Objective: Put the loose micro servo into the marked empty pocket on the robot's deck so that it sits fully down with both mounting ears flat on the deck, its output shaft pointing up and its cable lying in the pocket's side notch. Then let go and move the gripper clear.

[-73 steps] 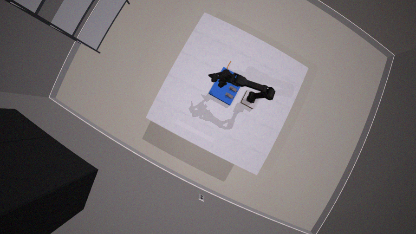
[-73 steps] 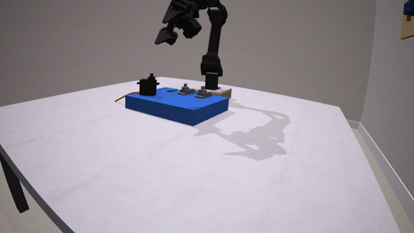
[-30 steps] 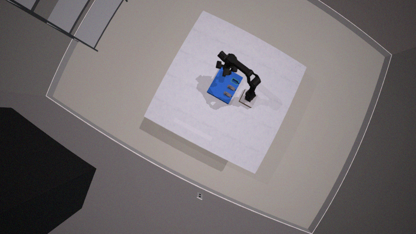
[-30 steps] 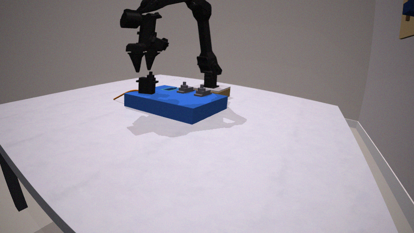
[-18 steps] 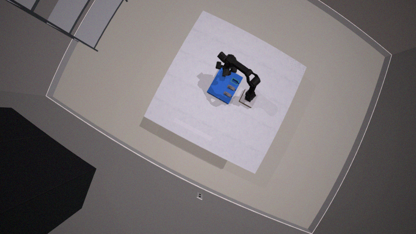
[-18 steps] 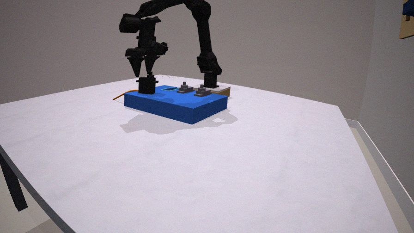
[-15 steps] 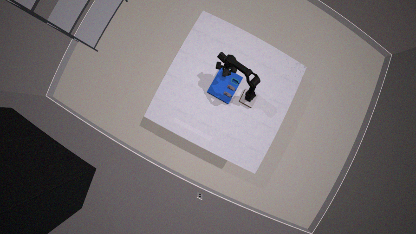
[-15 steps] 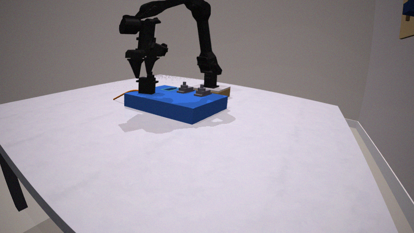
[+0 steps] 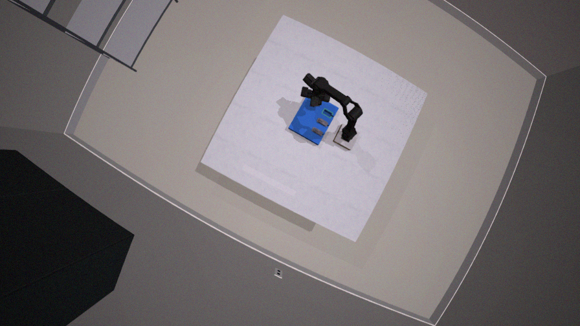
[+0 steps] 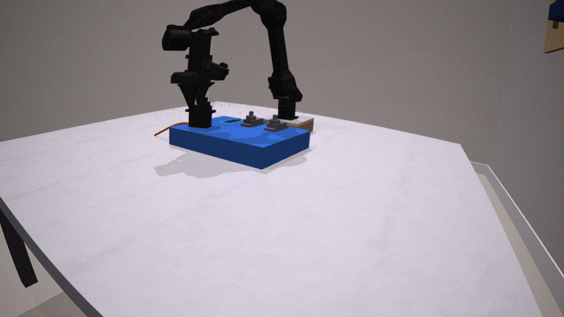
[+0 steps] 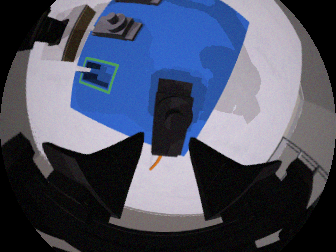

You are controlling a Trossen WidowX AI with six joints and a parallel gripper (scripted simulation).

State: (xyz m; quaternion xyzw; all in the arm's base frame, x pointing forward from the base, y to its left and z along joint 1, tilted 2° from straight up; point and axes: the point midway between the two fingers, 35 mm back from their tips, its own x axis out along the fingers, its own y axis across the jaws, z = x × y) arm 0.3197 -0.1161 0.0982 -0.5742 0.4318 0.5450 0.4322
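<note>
Right now the blue deck is 2 cm behind my gripper tip, 10 cm to the left of it and 7 cm below it.
</note>
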